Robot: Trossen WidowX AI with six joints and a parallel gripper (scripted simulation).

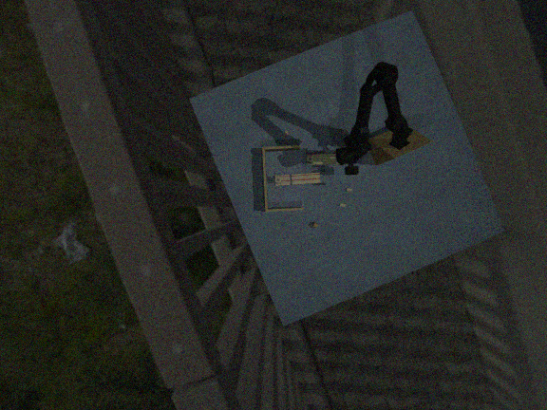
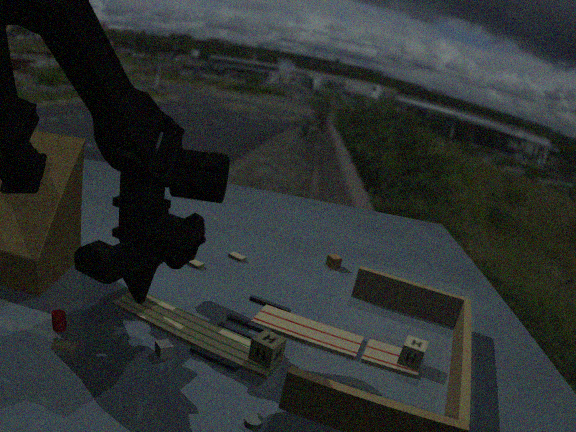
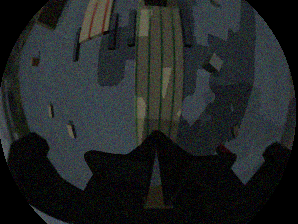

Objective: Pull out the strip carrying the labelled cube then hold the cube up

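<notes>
My gripper tip is 5 cm short of the white cube and 10 cm to the left of it. Round my gripper tip: red cylinder 9 cm behind, 9 cm to the right, 1 cm above.
</notes>
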